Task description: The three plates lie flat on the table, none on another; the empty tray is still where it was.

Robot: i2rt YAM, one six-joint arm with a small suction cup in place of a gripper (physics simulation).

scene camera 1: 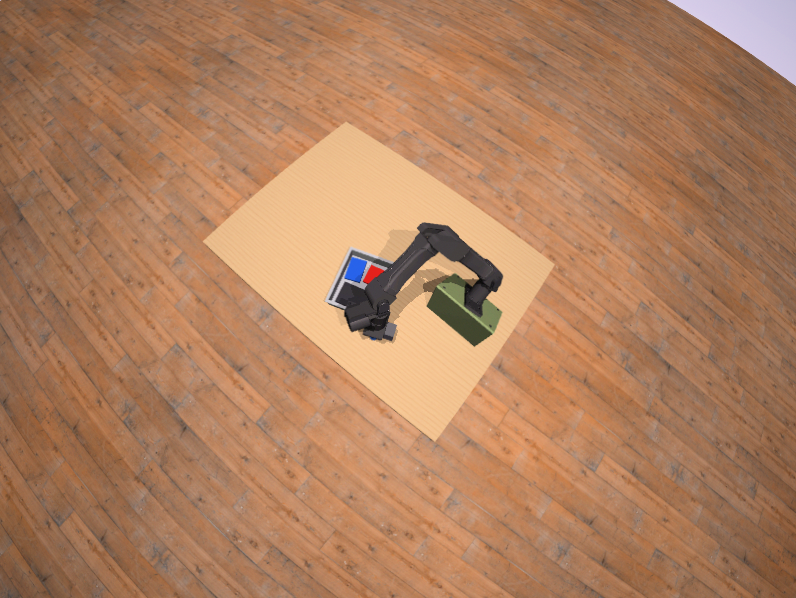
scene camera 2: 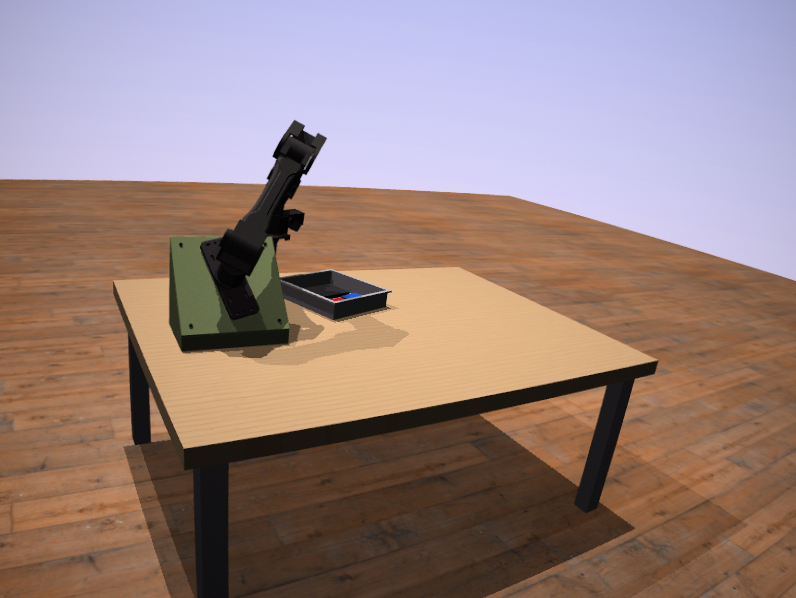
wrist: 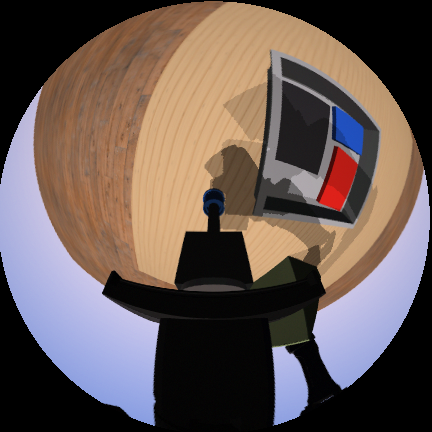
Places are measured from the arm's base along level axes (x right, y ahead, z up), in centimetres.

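Pixels of known places: end effector, tool point: (wrist: 213, 197); arm's base, origin of the base link: (scene camera 1: 472, 300) (scene camera 2: 228, 278) (wrist: 281, 318).
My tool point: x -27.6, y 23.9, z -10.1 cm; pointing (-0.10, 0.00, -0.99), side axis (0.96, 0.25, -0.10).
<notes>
Ahead of a thing's pixels: the offset from my tool point to its middle. Level surfaces: height alone.
The grey tray @[dx +15.3, dy +13.5, dz -0.8 cm] (scene camera 1: 339, 276) (scene camera 2: 360, 306) (wrist: 273, 125) stands on the table @[dz -3.3 cm] (scene camera 1: 289, 212) (scene camera 2: 482, 347) (wrist: 200, 100). Three plates lie flat in it, side by side, none on another: a large black plate @[dx +9.4, dy +14.4, dz -2.5 cm] (scene camera 1: 350, 294) (wrist: 302, 130), a smaller blue plate @[dx +19.4, dy +20.6, dz -2.5 cm] (scene camera 1: 355, 269) (scene camera 2: 351, 296) (wrist: 348, 129) and a red plate @[dx +21.2, dy +10.6, dz -2.4 cm] (scene camera 1: 373, 274) (scene camera 2: 337, 299) (wrist: 340, 180). In scene camera 1 the arm hides part of the tray and of the red plate. My suction cup (scene camera 1: 373, 337) (wrist: 213, 200) is open, with no plate on it, above the table beside the tray. The arm hides it in scene camera 2.
The green arm base (scene camera 1: 456, 315) (scene camera 2: 186, 289) (wrist: 295, 320) stands near one table edge. The arm arches between this base and the tray side. Its shadow falls on the table and across part of the tray. No second tray shows.
</notes>
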